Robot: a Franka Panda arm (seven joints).
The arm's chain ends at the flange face. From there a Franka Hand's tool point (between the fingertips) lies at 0.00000 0.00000 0.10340 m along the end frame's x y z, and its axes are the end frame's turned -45 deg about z.
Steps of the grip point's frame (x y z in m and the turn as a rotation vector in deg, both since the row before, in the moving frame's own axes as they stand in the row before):
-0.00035, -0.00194, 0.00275, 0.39, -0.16, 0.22
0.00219, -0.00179, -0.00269, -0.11, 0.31, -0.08
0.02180, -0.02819, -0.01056, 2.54, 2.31, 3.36
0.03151, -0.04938, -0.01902, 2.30, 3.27, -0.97
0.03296, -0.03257, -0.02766, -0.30, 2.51, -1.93
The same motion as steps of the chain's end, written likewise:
-0.00092, -0.00083, 0.00275, 0.16, -0.39, 0.22
-0.00025, -0.00256, -0.00269, 0.14, 0.30, -0.08
-0.00441, -0.02916, -0.01037, 3.43, -0.16, 3.36
-0.01381, -0.05009, -0.01877, 3.94, 0.69, -0.97
-0.00326, -0.04346, -0.02756, 1.56, 1.99, -1.93

